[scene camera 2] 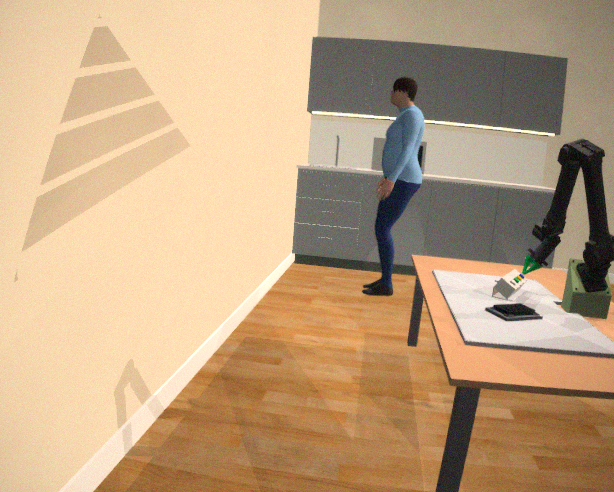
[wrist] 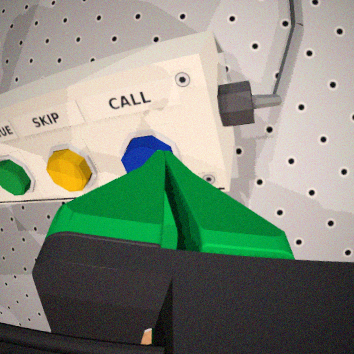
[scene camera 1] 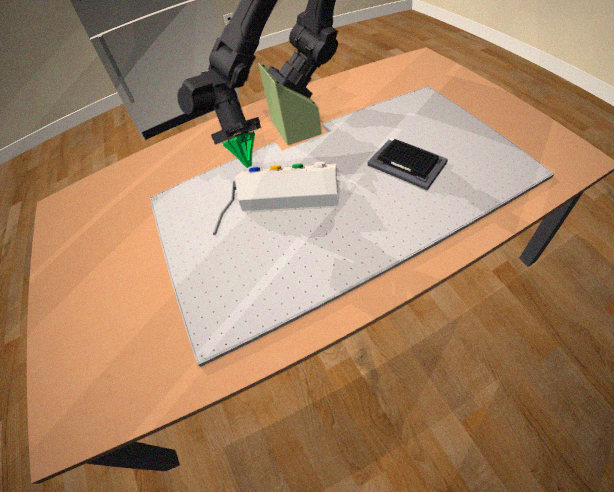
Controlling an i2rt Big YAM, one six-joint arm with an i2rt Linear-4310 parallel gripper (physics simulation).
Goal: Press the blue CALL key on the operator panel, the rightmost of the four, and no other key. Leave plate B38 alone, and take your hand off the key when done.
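Where they show: gripper, fingertip midpoint: (scene camera 2: 522,273) (wrist: 160,162) (scene camera 1: 249,167); arm's base, link origin: (scene camera 2: 591,277) (scene camera 1: 288,84).
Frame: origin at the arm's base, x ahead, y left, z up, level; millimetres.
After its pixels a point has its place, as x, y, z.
The operator panel (scene camera 1: 288,190) @(282, -183, -77) (scene camera 2: 504,290) @(310, -76, -92) (wrist: 195,120) @(183, -247, -58) is a white sloped box with a row of four keys. The blue CALL key (scene camera 1: 254,169) @(195, -218, -54) (wrist: 144,151) @(189, -220, -54) is at its cable end. Beside it are the yellow SKIP key (scene camera 1: 275,167) @(223, -178, -53) (wrist: 69,170) @(212, -179, -57), a green key (scene camera 1: 297,166) @(252, -138, -54) (wrist: 14,178) @(238, -140, -57) and a white key (scene camera 1: 320,164) @(281, -96, -53). My gripper (scene camera 1: 249,166) @(179, -223, -53) (scene camera 2: 523,273) @(179, -223, -53) (wrist: 160,162) @(179, -223, -53) is shut and empty. In the wrist view its green tips cover the lower right part of the blue key; contact cannot be told. The black plate (scene camera 1: 412,156) @(350, 123, -101) (scene camera 2: 515,309) @(348, 141, -101) lies apart on a dark base; its label is unreadable.
The panel and plate are on a perforated white board (scene camera 1: 246,276) @(386, -355, -127) (scene camera 2: 476,328) @(529, 288, -127) on the orange table (scene camera 1: 102,328) @(300, -682, -140) (scene camera 2: 461,369) @(652, 571, -140). A grey cable (scene camera 1: 223,211) @(196, -320, -122) (wrist: 286,55) @(187, -308, -120) leaves the panel's end. The arm's green base (scene camera 1: 302,120) @(75, -16, -75) (scene camera 2: 584,302) @(35, 44, -86) stands behind. A person (scene camera 2: 404,146) stands beyond the table.
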